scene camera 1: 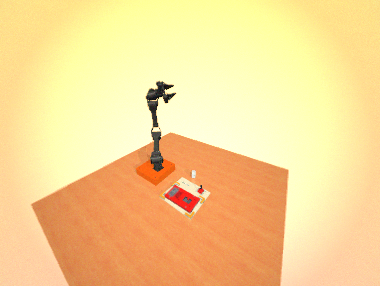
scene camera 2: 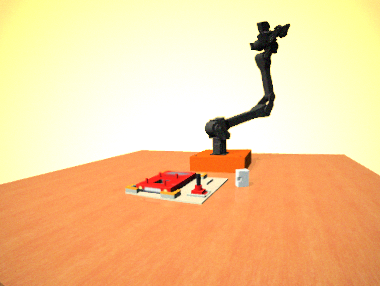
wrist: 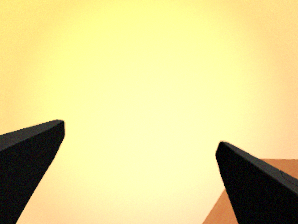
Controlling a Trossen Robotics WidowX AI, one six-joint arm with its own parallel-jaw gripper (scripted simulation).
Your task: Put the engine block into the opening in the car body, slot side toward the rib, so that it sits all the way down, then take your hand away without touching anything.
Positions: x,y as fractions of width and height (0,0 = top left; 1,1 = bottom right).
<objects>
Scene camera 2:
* red car body: 0.45,0.63
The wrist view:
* my gripper: 0.48,0.62
</objects>
